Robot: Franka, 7 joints.
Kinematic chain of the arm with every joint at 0, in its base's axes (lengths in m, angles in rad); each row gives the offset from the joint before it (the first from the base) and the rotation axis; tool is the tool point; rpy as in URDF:
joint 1: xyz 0 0 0.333 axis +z
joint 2: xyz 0 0 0 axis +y
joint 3: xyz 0 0 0.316 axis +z
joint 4: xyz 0.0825 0 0 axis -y
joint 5: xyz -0.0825 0 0.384 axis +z
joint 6: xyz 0 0 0 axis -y
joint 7: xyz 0.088 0 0 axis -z
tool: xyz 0 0 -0.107 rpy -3.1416 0 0
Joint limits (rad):
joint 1: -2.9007..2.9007
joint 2: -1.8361..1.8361
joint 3: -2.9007..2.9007
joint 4: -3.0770..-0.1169
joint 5: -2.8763..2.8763
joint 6: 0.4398..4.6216
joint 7: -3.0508..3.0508
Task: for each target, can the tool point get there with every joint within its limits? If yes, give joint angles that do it. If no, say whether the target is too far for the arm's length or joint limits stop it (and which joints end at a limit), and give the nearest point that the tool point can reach.
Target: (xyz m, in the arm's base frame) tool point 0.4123 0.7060 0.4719
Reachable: yes | joints 0.7276 1.2164 1.0136 -0.8100 -0.1392 3.3785 -1.6172
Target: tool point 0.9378 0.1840 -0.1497
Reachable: no: too far | nearest point 0.7514 0.1474 -0.0538 | short by 0.213 m
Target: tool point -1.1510 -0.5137 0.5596
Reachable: no: too far | nearest point -0.7710 -0.3441 0.4848 | short by 0.423 m
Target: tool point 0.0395 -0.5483 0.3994
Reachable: yes | joints -1.5880 0.5419 -0.1069 -1.4726 -2.3460 4.3072 0.9615
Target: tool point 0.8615 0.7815 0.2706
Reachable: no: too far | nearest point 0.6345 0.5756 0.2870 | short by 0.307 m
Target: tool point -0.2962 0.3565 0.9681
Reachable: yes | joints 0.7038 0.2715 1.9704 -1.3241 0.2562 3.3634 0.6037
